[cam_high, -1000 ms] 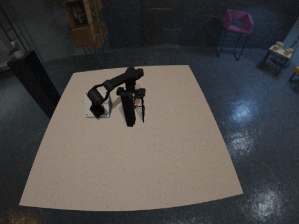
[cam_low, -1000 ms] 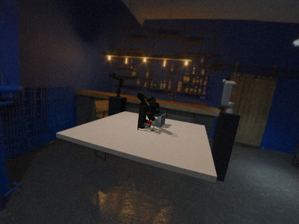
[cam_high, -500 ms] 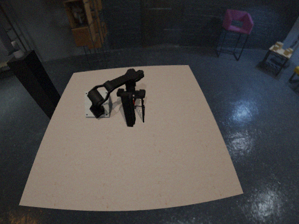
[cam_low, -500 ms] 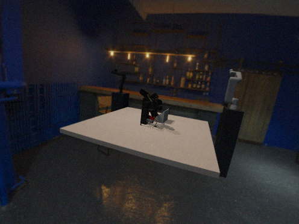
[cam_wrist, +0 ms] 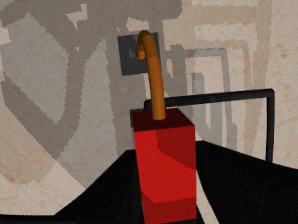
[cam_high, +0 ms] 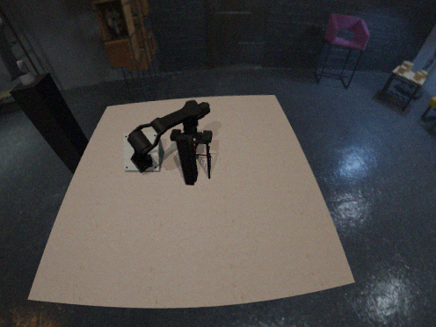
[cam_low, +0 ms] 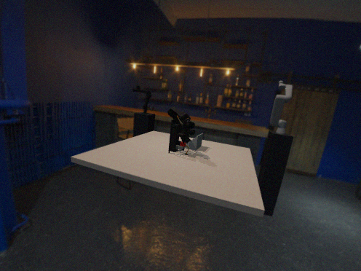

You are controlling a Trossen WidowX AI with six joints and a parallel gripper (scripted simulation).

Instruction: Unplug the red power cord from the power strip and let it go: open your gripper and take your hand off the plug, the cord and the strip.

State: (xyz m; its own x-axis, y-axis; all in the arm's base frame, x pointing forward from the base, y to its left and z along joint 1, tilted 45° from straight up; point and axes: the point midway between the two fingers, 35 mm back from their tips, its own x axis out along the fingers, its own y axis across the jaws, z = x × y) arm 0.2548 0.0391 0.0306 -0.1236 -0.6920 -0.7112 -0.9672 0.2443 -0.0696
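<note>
Right now my gripper tip is 3 cm to the left of the red plug.
</note>
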